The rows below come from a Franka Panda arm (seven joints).
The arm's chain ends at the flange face. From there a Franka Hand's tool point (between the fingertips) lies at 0.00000 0.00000 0.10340 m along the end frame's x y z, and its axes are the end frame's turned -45 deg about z.
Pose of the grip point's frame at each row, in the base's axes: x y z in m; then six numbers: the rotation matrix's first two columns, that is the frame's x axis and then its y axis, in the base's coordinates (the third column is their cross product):
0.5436 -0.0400 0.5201 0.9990 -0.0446 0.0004 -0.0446 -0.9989 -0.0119
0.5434 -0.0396 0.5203 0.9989 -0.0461 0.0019 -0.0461 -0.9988 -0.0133
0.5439 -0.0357 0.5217 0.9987 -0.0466 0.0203 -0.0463 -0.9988 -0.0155
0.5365 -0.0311 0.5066 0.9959 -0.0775 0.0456 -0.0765 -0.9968 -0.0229
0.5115 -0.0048 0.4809 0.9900 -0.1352 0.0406 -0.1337 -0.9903 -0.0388
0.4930 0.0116 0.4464 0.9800 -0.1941 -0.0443 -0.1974 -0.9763 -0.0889
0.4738 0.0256 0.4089 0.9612 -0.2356 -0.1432 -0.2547 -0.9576 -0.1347
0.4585 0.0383 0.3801 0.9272 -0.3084 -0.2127 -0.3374 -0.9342 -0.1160
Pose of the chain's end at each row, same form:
0.5435 -0.0412 0.6235 0.6749 -0.7379 -0.0081 -0.7379 -0.6748 -0.0087
0.5431 -0.0410 0.6237 0.6737 -0.7389 -0.0081 -0.7389 -0.6737 -0.0107
0.5417 -0.0372 0.6251 0.6734 -0.7392 0.0034 -0.7389 -0.6733 -0.0253
0.5316 -0.0331 0.6099 0.6501 -0.7596 0.0161 -0.7583 -0.6500 -0.0484
0.5068 -0.0082 0.5841 0.6055 -0.7958 0.0013 -0.7946 -0.6046 -0.0561
0.4957 0.0017 0.5493 0.5534 -0.8276 -0.0942 -0.8325 -0.5531 -0.0315
0.4847 0.0084 0.5103 0.4996 -0.8437 -0.1965 -0.8598 -0.5105 0.0060
0.4753 0.0198 0.4804 0.4171 -0.8787 -0.2324 -0.8942 -0.4425 0.0684

